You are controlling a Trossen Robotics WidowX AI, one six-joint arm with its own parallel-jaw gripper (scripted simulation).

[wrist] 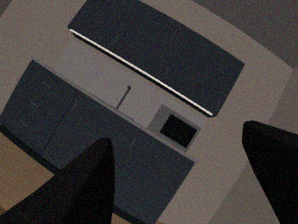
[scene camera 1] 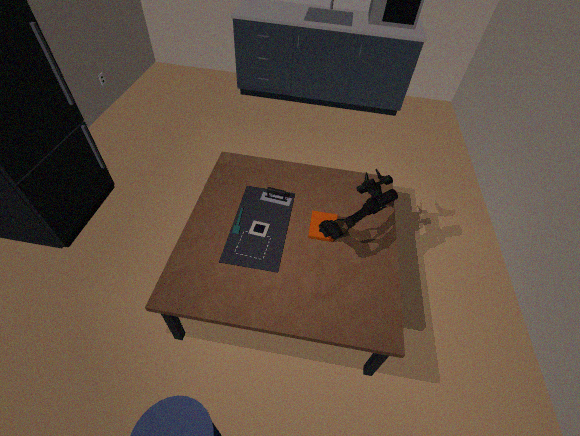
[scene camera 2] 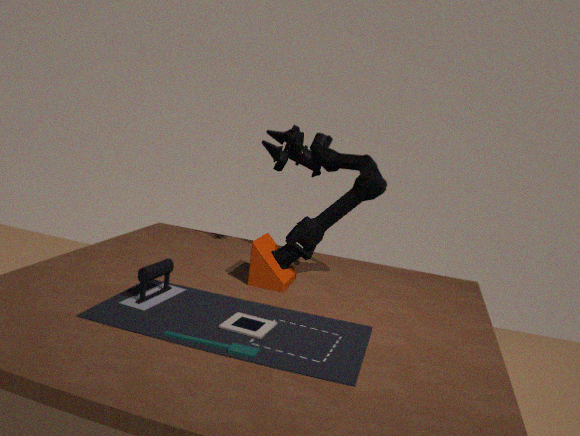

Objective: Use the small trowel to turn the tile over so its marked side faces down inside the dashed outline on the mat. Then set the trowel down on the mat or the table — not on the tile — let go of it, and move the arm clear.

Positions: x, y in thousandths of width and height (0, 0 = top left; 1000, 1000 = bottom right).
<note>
In view: my gripper (scene camera 2: 456, 313), a tile (scene camera 2: 435, 749) and a grey plate (scene camera 2: 253, 687).
My gripper shows as well in the wrist view (wrist: 602, 627). The wrist view does not show the tile: it is out of frame. The wrist view does not show the grey plate: it is out of frame.
</note>
